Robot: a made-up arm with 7 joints. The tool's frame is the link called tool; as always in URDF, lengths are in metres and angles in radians.
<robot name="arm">
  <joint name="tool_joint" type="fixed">
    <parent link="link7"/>
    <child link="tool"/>
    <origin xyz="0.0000 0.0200 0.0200" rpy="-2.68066 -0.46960 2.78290"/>
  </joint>
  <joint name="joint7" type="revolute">
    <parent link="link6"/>
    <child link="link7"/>
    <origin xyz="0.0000 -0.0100 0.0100" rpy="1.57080 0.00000 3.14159"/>
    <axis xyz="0 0 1"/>
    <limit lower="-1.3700" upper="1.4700"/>
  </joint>
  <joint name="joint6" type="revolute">
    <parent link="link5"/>
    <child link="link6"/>
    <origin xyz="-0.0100 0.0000 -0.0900" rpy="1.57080 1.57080 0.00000"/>
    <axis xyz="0 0 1"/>
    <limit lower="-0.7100" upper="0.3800"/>
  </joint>
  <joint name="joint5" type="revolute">
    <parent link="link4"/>
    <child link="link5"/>
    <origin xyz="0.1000 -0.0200 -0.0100" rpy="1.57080 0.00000 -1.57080"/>
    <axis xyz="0 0 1"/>
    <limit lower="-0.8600" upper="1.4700"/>
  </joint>
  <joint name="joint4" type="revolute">
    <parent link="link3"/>
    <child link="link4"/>
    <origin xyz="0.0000 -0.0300 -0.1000" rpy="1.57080 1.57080 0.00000"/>
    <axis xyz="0 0 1"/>
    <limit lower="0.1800" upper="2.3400"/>
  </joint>
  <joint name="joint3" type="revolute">
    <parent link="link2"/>
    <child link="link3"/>
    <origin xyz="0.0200 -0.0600 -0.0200" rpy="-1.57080 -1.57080 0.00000"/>
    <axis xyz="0 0 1"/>
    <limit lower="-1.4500" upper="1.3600"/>
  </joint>
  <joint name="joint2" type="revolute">
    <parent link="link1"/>
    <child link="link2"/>
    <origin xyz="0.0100 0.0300 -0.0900" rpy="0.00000 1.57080 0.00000"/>
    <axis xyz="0 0 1"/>
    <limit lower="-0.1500" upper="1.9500"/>
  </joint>
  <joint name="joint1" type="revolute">
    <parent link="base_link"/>
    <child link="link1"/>
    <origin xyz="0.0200 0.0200 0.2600" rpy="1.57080 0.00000 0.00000"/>
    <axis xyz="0 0 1"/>
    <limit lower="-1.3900" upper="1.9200"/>
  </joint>
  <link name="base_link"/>
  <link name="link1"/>
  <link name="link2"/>
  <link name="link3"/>
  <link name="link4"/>
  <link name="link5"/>
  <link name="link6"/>
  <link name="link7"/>
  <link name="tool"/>
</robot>
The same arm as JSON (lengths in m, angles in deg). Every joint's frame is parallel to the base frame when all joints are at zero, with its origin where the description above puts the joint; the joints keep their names.
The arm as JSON. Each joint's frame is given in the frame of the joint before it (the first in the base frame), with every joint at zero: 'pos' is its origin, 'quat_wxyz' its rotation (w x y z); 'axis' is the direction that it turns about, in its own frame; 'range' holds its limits. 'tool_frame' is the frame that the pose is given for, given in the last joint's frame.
{"length_unit": "m", "angle_unit": "deg", "joints": [{"joint": "joint1", "pos": [0.02, 0.02, 0.26], "quat_wxyz": [1.0, 0.0, 0.0, 0.0], "axis": [0.0, -1.0, 0.0], "range": [-79.64, 110.01]}, {"joint": "joint2", "pos": [0.01, 0.09, 0.03], "quat_wxyz": [1.0, 0.0, 0.0, 0.0], "axis": [1.0, 0.0, 0.0], "range": [-8.59, 111.73]}, {"joint": "joint3", "pos": [-0.02, 0.02, -0.06], "quat_wxyz": [1.0, 0.0, 0.0, 0.0], "axis": [0.0, 0.0, 1.0], "range": [-83.08, 77.92]}, {"joint": "joint4", "pos": [0.0, -0.03, -0.1], "quat_wxyz": [1.0, 0.0, 0.0, 0.0], "axis": [0.0, -1.0, 0.0], "range": [10.31, 134.07]}, {"joint": "joint5", "pos": [-0.02, 0.01, -0.1], "quat_wxyz": [1.0, 0.0, 0.0, 0.0], "axis": [0.0, 0.0, 1.0], "range": [-49.27, 84.22]}, {"joint": "joint6", "pos": [0.01, 0.0, -0.09], "quat_wxyz": [1.0, 0.0, 0.0, 0.0], "axis": [0.0, 1.0, 0.0], "range": [-40.68, 21.77]}, {"joint": "joint7", "pos": [0.01, 0.01, 0.0], "quat_wxyz": [1.0, 0.0, 0.0, 0.0], "axis": [-1.0, 0.0, 0.0], "range": [-78.5, 84.22]}], "tool_frame": {"pos": [-0.02, 0.02, 0.0], "quat_wxyz": [0.479874, 0.208462, 0.851098, -0.043549]}}
